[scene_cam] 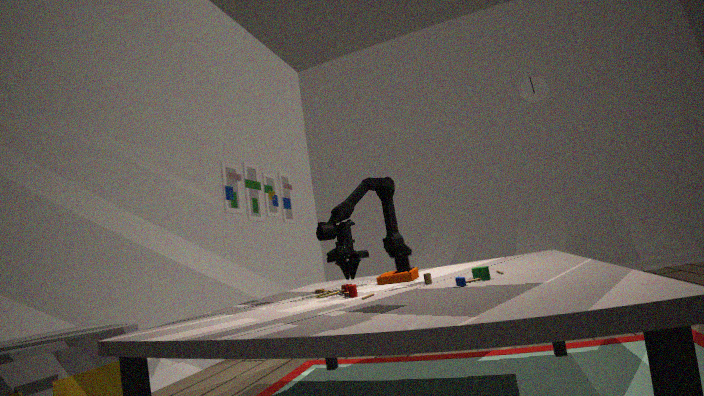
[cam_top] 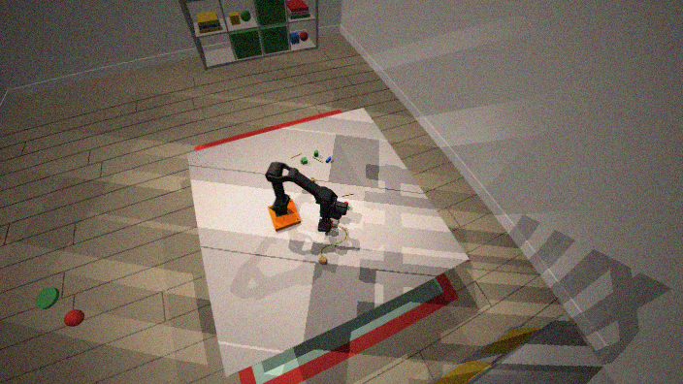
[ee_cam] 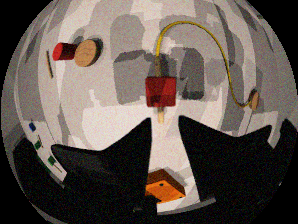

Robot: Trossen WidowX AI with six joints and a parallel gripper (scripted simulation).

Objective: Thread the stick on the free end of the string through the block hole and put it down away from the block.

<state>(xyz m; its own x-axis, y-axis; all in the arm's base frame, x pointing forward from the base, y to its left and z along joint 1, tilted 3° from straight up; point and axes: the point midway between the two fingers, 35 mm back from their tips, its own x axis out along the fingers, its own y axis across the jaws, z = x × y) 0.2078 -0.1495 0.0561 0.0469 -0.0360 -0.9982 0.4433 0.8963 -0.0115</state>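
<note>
Now: gripper tip 20 mm short of the red wooden block, 10 mm to the left of it and 30 mm above it. Also, from my gripper tip: wooden disc (120 mm ahead, 40 mm to the left, 40 mm below); round wooden button (80 mm behind, 180 mm to the right, 40 mm below); loose stick (180 mm ahead, 140 mm to the left, 40 mm below).
</note>
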